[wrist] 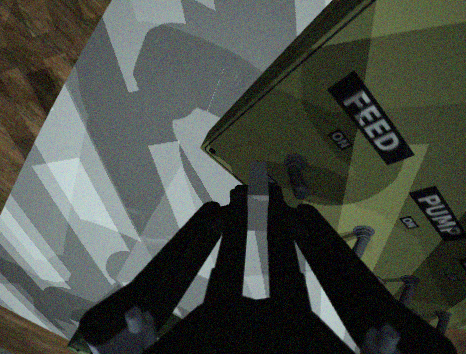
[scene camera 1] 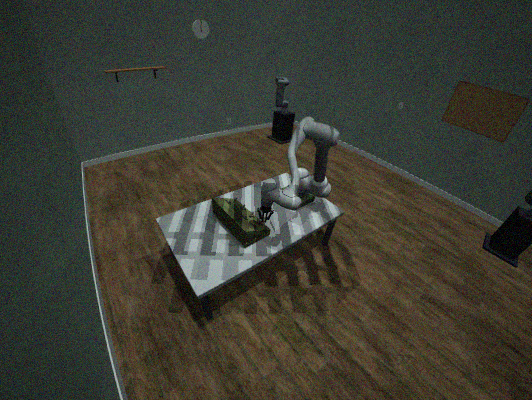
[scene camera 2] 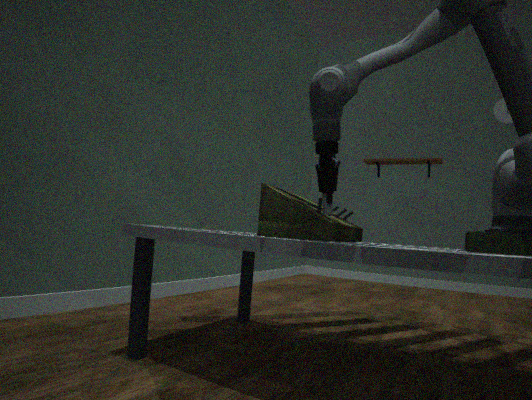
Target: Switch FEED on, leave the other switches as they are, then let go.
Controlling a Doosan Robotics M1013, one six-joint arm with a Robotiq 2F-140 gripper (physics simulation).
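Places are measured from the arm's base along level axes (x ahead, y up, z right), in centimetres.
Pixels of known places: gripper, fingertip midpoint: (wrist: 258, 175) (scene camera 1: 263, 224) (scene camera 2: 327, 214); arm's base, origin of the base link: (scene camera 2: 517, 235).
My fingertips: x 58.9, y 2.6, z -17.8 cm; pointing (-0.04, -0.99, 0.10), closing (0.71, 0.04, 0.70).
Observation:
Ahead of a thing's pixels: the offset from my fingertips to its top centre. "spot": to the spot under its first point.
The green sloped switch panel (scene camera 1: 243, 233) (scene camera 2: 287, 216) (wrist: 320, 92) stands on the table. The FEED switch lever {dx +3.2, dy +5.5, dz +1.2 cm} (wrist: 298, 177) (scene camera 2: 320, 203) sits below the FEED label {dx +10.2, dy +4.2, dz +1.2 cm} (wrist: 371, 119) and its ON label {spot: dx +7.8, dy +2.6, dz +1.2 cm} (wrist: 340, 140); in scene camera 2 it stands steeper than the others and leans up the slope, to the ON side. Its OFF label is hidden. The PUMP lever {dx +2.0, dy +4.3, dz +13.2 cm} (wrist: 361, 241) and the other levers beyond lean down the slope, to the OFF side. My gripper (scene camera 1: 263, 220) (scene camera 2: 328, 205) (wrist: 258, 175) is shut and empty, its tips low over the panel on the downslope side of the FEED lever; contact is unclear.
The white table (scene camera 1: 200, 285) (scene camera 2: 200, 236) also carries the arm's dark green base block (scene camera 1: 308, 200) (scene camera 2: 492, 242). A dark pedestal (scene camera 1: 283, 126) with another small arm stands at the back, and a dark stand (scene camera 1: 510, 235) at the right. A wooden rail (scene camera 1: 135, 69) (scene camera 2: 403, 161) is on the wall.

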